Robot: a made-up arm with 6 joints. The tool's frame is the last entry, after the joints. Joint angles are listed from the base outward. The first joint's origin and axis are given. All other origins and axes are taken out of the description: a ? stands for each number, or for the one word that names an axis. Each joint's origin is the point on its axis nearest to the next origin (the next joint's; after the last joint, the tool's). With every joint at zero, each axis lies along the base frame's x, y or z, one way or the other. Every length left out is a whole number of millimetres.
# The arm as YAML. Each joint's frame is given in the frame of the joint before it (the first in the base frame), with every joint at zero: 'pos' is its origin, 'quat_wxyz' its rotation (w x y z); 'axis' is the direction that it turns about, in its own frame. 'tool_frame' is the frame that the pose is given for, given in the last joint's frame.
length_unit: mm
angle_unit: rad
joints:
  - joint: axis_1
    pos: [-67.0, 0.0, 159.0]
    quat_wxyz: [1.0, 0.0, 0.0, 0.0]
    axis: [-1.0, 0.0, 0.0]
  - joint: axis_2
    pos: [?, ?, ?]
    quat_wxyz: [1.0, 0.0, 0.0, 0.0]
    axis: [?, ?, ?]
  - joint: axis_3
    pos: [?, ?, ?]
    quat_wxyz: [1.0, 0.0, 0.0, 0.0]
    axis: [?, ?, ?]
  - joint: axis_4
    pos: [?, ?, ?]
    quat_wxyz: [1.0, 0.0, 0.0, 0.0]
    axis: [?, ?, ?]
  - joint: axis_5
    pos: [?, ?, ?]
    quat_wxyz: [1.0, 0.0, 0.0, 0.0]
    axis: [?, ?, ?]
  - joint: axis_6
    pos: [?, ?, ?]
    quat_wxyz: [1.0, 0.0, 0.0, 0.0]
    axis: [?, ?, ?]
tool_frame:
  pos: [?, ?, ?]
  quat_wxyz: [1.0, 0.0, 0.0, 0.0]
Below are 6 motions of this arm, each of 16 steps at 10 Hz.
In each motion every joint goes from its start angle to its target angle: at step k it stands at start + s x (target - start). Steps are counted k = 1, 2, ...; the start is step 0. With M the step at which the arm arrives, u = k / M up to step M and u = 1 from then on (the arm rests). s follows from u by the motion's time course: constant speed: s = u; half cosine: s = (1 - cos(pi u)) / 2; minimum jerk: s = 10 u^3 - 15 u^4 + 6 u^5.
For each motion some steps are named. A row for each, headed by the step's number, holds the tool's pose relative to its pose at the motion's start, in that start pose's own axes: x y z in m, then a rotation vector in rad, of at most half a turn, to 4 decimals.
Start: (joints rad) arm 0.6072 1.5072 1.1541 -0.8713 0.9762 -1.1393
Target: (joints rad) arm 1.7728 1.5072 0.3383 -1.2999 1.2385 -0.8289
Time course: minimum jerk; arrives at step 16
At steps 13, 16:
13: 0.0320 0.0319 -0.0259 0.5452 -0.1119 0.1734
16: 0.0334 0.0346 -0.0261 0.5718 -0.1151 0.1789

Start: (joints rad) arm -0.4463 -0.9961 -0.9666 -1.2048 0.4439 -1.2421
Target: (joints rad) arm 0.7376 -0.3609 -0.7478 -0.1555 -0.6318 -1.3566
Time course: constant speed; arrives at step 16
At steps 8, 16:
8: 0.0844 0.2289 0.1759 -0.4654 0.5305 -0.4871
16: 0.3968 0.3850 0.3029 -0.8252 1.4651 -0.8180

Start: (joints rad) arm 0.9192 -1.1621 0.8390 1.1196 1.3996 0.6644
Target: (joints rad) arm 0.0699 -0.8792 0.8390 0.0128 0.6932 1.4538
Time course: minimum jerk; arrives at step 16
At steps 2, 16:
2: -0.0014 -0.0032 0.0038 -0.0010 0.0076 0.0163
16: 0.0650 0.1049 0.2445 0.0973 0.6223 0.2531

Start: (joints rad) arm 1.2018 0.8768 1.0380 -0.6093 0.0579 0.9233
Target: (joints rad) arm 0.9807 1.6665 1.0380 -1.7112 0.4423 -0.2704
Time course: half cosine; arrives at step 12
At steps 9, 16:
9: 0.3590 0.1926 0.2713 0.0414 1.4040 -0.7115
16: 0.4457 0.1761 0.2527 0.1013 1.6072 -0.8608

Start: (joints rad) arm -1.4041 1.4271 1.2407 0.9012 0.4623 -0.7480
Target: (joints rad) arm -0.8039 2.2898 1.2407 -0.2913 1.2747 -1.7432
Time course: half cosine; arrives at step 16
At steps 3, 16:
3: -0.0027 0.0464 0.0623 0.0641 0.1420 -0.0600
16: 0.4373 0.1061 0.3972 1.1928 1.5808 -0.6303

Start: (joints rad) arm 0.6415 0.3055 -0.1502 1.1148 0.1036 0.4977
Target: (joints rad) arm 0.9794 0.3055 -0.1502 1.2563 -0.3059 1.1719
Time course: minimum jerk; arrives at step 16
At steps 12, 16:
12: 0.0955 -0.1771 -0.1009 -0.0196 -0.4548 0.5507
16: 0.1151 -0.1908 -0.1062 0.0009 -0.4934 0.6130

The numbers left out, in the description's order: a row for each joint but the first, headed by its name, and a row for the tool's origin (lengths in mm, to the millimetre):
axis_2: xyz 0.0 -5.0 81.0, axis 0.0 1.0 0.0
axis_3: xyz 100.0 0.0 165.0, axis 0.0 0.0 -1.0
axis_4: xyz -211.0 97.0 0.0, axis -1.0 0.0 0.0
axis_5: xyz 0.0 -34.0 -81.0, axis 0.0 0.0 -1.0
axis_6: xyz -17.0 102.0 0.0, axis 0.0 -1.0 0.0
tool: xyz -373.0 0.0 -15.0

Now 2 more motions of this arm.
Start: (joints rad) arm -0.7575 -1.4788 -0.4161 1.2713 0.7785 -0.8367
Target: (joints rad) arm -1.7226 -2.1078 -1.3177 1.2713 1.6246 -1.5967
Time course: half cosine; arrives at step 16
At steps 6, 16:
6: 0.0362 0.0645 0.0399 0.3207 0.1324 -0.2779
16: 0.0338 0.0305 0.1080 0.8846 0.1503 -0.5684

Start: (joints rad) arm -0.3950 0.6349 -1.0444 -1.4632 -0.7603 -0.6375
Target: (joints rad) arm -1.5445 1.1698 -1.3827 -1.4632 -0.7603 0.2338
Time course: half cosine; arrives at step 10
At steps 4, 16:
4: -0.1393 -0.1332 -0.0278 0.3051 -0.2400 0.4147
16: -0.2641 -0.4149 -0.0122 1.1653 -0.3596 0.9062

